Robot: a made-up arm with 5 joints.
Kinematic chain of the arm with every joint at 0, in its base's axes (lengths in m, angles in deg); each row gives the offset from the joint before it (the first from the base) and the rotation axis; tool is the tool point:
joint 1: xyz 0 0 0.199 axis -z
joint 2: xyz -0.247 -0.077 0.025 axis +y
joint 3: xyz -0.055 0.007 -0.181 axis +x
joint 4: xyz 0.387 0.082 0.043 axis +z
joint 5: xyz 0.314 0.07 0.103 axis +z
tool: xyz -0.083 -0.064 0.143
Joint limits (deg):
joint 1: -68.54..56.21
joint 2: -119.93..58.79
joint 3: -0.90..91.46
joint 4: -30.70..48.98
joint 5: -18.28..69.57
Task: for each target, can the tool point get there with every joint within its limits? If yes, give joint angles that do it. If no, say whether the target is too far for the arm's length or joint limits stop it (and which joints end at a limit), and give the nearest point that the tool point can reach.
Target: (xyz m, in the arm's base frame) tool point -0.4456 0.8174 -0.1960
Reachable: no: joint limits stop it (at a limit: joint 1, joint 3, joint 4, joint 5) | nearest point -0.1362 0.3560 -0.0388 | short by 0.577 m
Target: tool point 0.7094 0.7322 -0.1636
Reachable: no: joint limits stop it (at a limit: joint 1, joint 3, joint 5) | nearest point 0.4848 0.2539 0.0084 | short by 0.556 m
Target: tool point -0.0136 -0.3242 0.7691
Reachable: yes | joints 10.77 -64.67 51.84 -16.40 49.60
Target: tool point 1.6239 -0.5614 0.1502
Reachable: no: too far | nearest point 0.5417 -0.1873 0.1917 | short by 1.146 m
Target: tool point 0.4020 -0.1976 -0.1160
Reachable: yes | joints -20.06 30.67 75.28 9.86 55.18
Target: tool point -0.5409 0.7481 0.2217
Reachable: no: joint limits stop it (at a limit: joint 1, joint 2, joint 4, joint 5) | nearest point -0.4062 0.5149 0.5051 | short by 0.391 m
